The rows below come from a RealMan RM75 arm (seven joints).
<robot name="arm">
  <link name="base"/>
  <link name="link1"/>
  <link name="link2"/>
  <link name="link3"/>
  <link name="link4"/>
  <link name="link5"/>
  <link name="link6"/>
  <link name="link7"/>
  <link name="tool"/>
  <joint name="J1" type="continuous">
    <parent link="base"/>
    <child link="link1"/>
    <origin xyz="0 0 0.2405"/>
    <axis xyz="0 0 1"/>
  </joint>
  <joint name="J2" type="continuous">
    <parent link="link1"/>
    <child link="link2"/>
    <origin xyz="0 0 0"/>
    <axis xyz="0 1 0"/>
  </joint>
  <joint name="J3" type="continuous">
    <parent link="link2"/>
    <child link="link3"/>
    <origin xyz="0 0 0.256"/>
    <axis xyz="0 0 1"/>
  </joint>
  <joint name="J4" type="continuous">
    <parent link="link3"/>
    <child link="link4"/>
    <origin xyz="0 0 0"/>
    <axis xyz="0 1 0"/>
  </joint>
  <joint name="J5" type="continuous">
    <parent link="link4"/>
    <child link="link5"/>
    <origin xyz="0 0 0.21"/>
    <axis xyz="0 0 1"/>
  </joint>
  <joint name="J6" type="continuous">
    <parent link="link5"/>
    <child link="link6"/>
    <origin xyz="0 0 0"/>
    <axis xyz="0 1 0"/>
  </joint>
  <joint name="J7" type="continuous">
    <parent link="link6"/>
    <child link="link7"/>
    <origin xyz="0 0 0.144"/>
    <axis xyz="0 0 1"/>
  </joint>
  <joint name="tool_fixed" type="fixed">
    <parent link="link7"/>
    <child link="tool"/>
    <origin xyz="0 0 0"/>
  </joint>
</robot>
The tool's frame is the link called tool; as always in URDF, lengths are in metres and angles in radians. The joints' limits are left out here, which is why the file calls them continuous.
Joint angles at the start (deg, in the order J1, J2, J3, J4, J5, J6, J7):
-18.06, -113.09, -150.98, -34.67, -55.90, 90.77, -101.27
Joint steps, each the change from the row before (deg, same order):
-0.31, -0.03, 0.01, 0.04, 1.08, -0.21, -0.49
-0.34, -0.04, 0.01, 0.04, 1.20, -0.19, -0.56
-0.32, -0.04, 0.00, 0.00, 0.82, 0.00, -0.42
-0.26, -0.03, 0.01, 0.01, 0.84, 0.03, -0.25
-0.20, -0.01, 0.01, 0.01, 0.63, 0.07, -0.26
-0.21, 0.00, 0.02, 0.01, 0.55, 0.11, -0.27
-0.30, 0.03, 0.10, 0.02, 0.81, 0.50, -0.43
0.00, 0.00, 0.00, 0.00, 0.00, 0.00, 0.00
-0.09, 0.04, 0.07, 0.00, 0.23, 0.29, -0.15
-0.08, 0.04, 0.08, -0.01, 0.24, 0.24, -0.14
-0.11, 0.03, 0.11, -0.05, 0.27, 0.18, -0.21
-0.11, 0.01, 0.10, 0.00, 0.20, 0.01, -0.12
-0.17, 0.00, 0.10, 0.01, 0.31, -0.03, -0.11
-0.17, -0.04, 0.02, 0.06, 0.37, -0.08, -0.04
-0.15, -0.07, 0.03, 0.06, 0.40, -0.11, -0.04
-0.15, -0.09, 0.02, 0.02, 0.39, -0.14, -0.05
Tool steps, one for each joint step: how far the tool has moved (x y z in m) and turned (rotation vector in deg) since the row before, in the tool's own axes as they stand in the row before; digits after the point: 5 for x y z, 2 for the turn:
-0.00071, -0.00048, 0.00146, 0.22, -1.02, -0.28
-0.00081, -0.00042, 0.00159, 0.21, -1.13, -0.32
0.00005, 0.00018, 0.00139, 0.00, -0.79, -0.16
-0.00042, 0.00012, 0.00113, 0.01, -0.83, -0.04
-0.00027, 0.00017, 0.00077, -0.03, -0.63, -0.09
0.00000, 0.00030, 0.00074, -0.08, -0.57, -0.09
-0.00025, 0.00119, 0.00094, -0.43, -1.00, -0.14
0.00000, 0.00000, 0.00000, 0.00, 0.00, 0.00
-0.00006, 0.00062, 0.00011, -0.24, -0.36, -0.03
-0.00011, 0.00047, 0.00006, -0.18, -0.36, -0.02
0.00013, 0.00038, 0.00017, -0.11, -0.40, -0.03
0.00021, 0.00011, 0.00041, -0.01, -0.29, 0.01
0.00034, 0.00008, 0.00067, 0.02, -0.38, 0.06
0.00005, 0.00004, 0.00094, 0.03, -0.36, 0.05
-0.00022, 0.00004, 0.00111, 0.04, -0.39, 0.03
-0.00010, 0.00001, 0.00113, 0.08, -0.36, 0.04

